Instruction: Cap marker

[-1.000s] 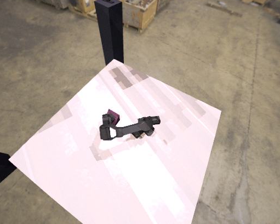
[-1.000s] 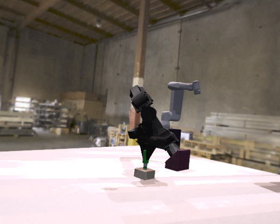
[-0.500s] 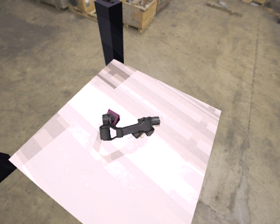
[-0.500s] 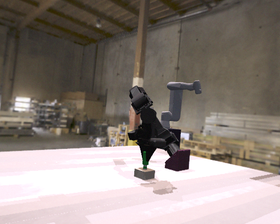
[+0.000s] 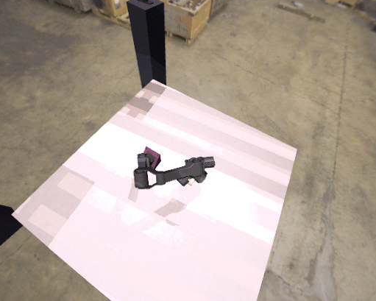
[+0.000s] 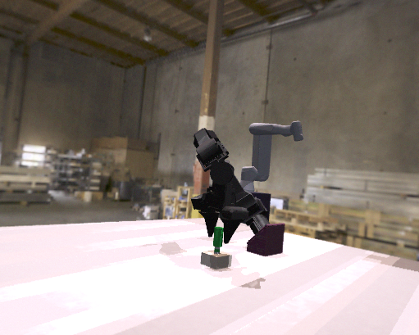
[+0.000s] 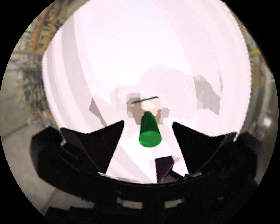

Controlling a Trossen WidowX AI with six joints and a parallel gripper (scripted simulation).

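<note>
The green cap is 10 mm above my gripper tip. The rest, counted from my gripper tip: white holder block 50 mm below.
</note>
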